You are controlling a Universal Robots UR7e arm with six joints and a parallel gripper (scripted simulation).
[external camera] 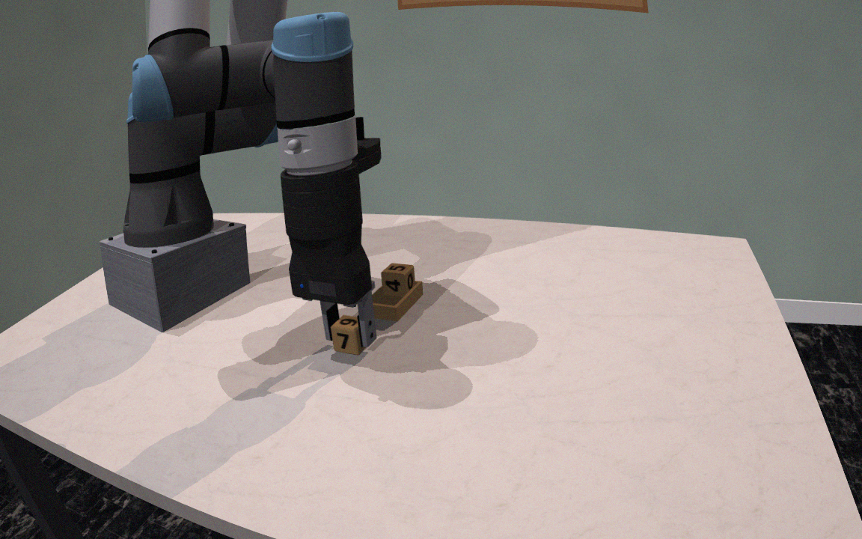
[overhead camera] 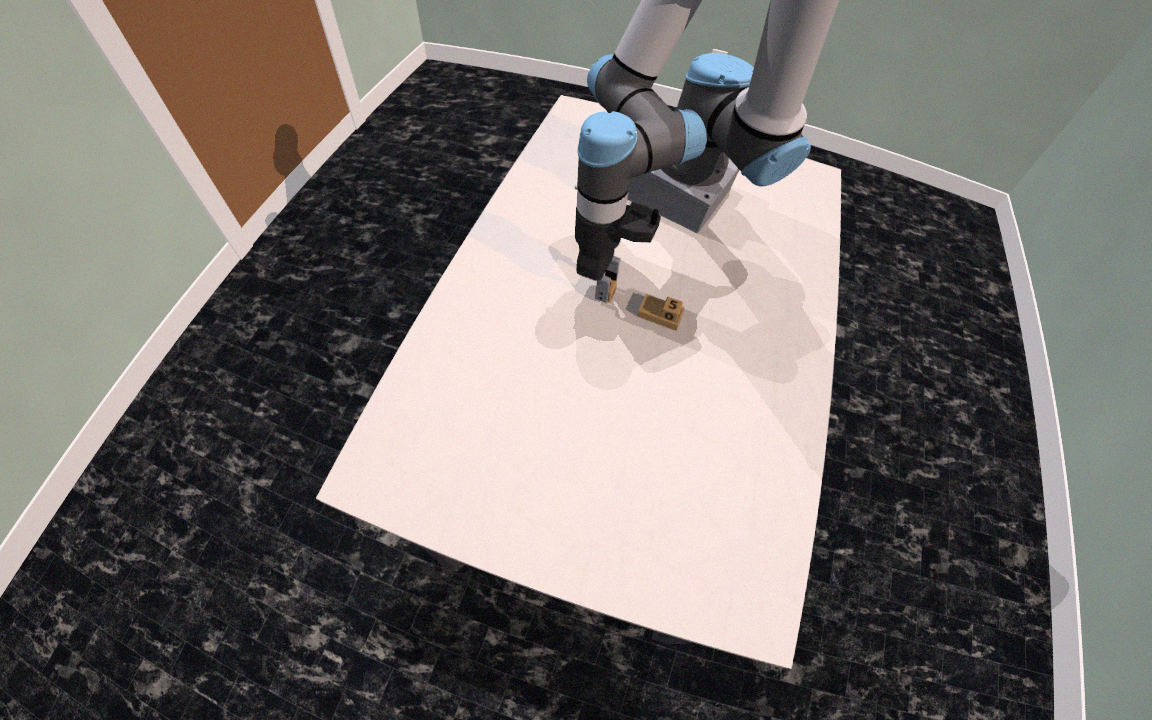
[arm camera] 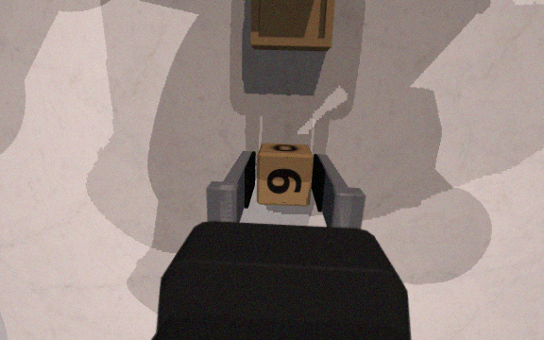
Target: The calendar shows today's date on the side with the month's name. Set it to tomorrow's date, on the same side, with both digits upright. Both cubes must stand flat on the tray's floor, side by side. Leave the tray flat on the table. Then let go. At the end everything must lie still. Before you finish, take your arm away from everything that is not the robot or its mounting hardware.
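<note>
The wooden calendar tray lies 30 mm ahead of my hand, 100 mm to the left of it and 20 mm below it.
</note>
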